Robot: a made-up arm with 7 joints.
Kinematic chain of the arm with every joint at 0, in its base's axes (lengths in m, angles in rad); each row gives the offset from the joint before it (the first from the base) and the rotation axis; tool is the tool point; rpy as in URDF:
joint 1: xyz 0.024 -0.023 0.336 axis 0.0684 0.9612 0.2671
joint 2: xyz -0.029 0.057 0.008 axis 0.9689 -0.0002 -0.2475
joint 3: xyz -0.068 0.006 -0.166 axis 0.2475 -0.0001 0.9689
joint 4: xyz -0.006 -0.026 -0.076 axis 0.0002 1 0
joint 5: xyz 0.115 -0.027 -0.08 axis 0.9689 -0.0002 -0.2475
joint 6: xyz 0.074 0.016 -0.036 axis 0.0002 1 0
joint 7: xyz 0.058 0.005 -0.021 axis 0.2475 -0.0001 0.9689
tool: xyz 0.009 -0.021 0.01 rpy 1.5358 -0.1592 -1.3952
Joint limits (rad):
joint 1: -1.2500..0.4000
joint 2: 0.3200..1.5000
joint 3: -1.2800..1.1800
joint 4: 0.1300..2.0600
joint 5: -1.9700..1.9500
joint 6: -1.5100..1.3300
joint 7: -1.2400..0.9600
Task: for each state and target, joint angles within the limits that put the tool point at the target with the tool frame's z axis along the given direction. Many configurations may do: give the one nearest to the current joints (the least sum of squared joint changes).
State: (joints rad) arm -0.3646 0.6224 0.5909 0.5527 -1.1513 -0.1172 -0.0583
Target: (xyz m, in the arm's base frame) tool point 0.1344 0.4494 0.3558 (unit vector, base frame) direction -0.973 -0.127 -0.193
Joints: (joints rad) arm 0.4000 1.2475 1.1000 0.1363 -0.7836 0.2032 -0.6264
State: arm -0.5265 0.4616 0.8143 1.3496 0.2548 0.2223 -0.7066
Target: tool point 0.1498 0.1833 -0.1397 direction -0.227 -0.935 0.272
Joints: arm -0.4865 0.3203 1.1800 1.4700 -0.3557 -0.6548 -0.1637
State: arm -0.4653 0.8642 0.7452 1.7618 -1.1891 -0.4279 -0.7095
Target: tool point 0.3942 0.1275 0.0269 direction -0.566 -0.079 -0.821
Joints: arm -0.9576 0.3282 0.3521 1.0336 -0.8857 -0.7672 -1.0140
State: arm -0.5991 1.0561 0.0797 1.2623 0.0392 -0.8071 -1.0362
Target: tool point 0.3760 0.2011 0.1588 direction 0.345 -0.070 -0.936
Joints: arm -0.9707 0.4822 0.4998 0.7089 -0.6658 -1.5100 -0.5774
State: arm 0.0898 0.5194 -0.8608 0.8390 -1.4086 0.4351 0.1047
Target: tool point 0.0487 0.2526 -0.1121 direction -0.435 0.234 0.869
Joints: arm -0.2312 0.8476 -0.7565 0.6870 -1.4574 0.4397 -0.4399
